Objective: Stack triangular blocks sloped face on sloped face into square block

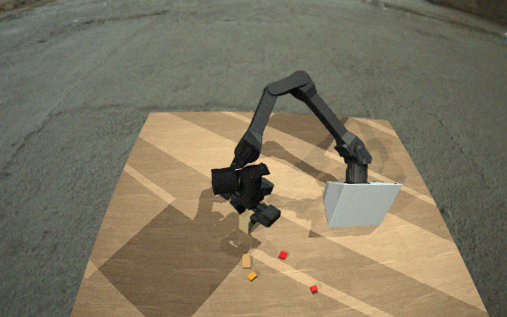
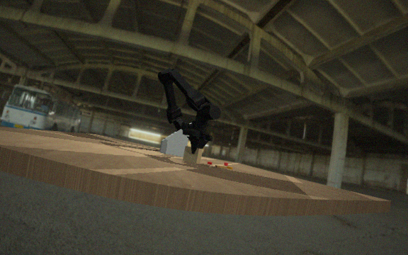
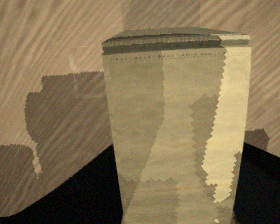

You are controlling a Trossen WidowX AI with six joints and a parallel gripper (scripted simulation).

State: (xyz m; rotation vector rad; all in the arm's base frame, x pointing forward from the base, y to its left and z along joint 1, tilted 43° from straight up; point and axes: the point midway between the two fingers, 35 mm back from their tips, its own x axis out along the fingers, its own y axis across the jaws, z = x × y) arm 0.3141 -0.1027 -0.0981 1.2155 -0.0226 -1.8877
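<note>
My gripper tip is now 1 cm below the tan triangular block. From my gripper tip the other things lie so: small tan block: 13 cm to the left, 4 cm below, 3 cm ahead; then orange cube: 18 cm to the left, 4 cm below, 2 cm ahead.
</note>
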